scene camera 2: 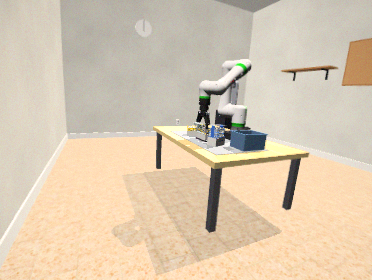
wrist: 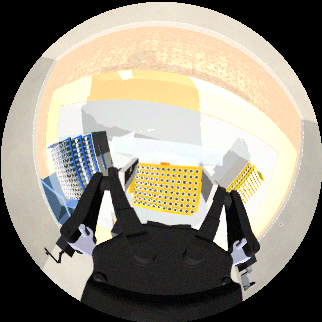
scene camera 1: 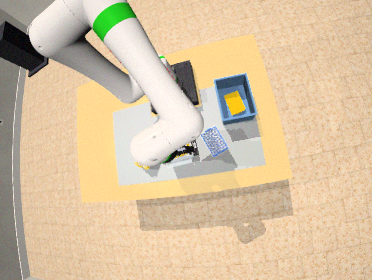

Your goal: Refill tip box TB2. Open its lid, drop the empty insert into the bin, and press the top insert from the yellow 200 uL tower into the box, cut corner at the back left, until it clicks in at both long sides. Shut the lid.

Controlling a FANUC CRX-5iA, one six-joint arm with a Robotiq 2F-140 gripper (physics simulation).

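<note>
My gripper (scene camera 1: 182, 151) (scene camera 2: 203, 124) (wrist: 168, 169) points down and is shut on the yellow insert (wrist: 167, 189), one finger at each short side. The insert is full of tips and lies at the tip box TB2 (scene camera 2: 201, 135); whether it is clicked in at the long sides cannot be told. The box's clear lid (scene camera 1: 186, 162) (wrist: 167, 149) stands open along its far side in the wrist view. The yellow 200 uL tower (scene camera 1: 142, 165) (scene camera 2: 190, 131) (wrist: 244, 184) stands to the right in the wrist view. The empty yellow insert (scene camera 1: 234, 103) lies in the blue bin (scene camera 1: 240, 120) (scene camera 2: 248, 141).
A blue tip tower (scene camera 1: 214, 141) (scene camera 2: 216, 135) (wrist: 75, 167) stands between the box and the bin, to the gripper's left in the wrist view. All stand on a grey mat (scene camera 1: 127, 172) on the yellow table (scene camera 1: 95, 187). The arm's dark base plate (scene camera 1: 186, 77) is at the back.
</note>
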